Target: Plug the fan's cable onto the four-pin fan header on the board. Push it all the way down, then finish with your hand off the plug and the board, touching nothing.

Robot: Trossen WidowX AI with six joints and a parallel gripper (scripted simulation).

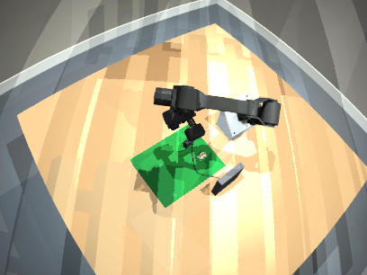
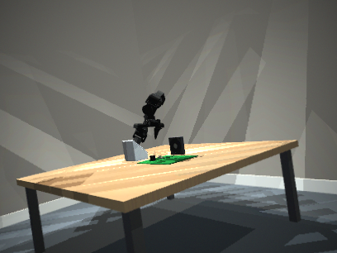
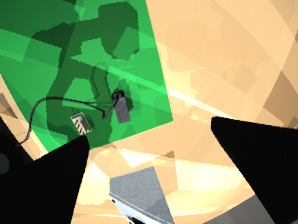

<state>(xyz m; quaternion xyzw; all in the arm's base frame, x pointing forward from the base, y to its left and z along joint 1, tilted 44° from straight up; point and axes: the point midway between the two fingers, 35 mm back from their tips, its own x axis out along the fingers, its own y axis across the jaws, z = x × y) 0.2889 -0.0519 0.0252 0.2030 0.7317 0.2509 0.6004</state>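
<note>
Right now the black fan plug is 3 cm behind my gripper tip, 2 cm to the left of it and 12 cm below it. From my gripper tip the other things lie so: white four-pin fan header 5 cm behind, 9 cm to the left, 14 cm below; then black fan 6 cm behind, 23 cm to the left, 8 cm below; then green board 5 cm ahead, 7 cm to the left, 15 cm below.
</note>
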